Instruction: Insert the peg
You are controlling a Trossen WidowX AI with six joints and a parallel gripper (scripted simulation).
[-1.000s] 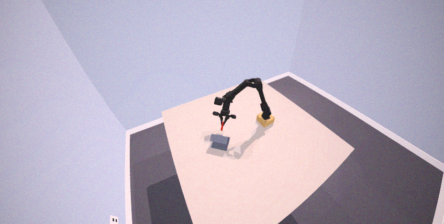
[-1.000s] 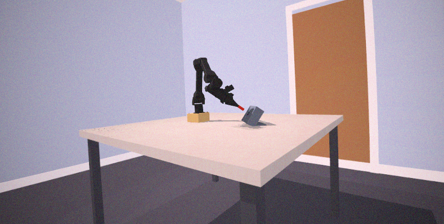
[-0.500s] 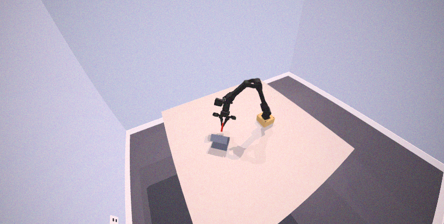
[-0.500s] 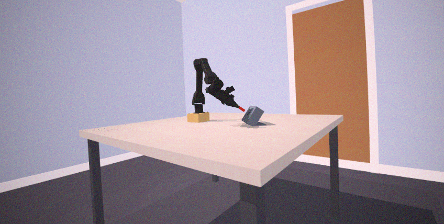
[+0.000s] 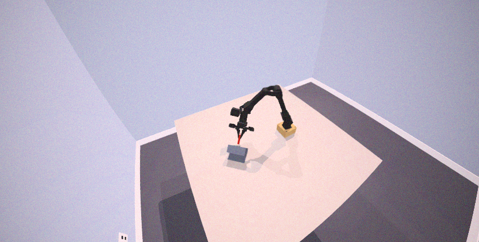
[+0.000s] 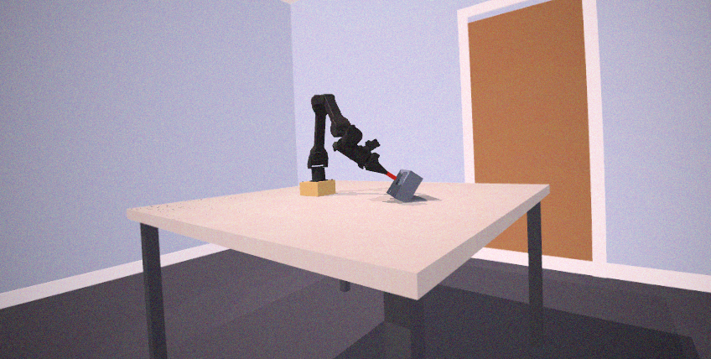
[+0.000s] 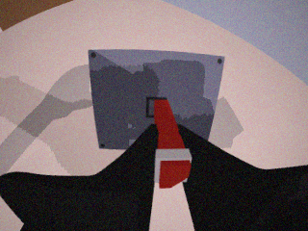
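Now: the grey sloped panel 60 mm to the left of my gripper tip, 50 mm below it and 30 mm ahead of it. From my gripper tip the other things lie so: red square peg: 10 mm to the right, 10 mm behind, 10 mm above.
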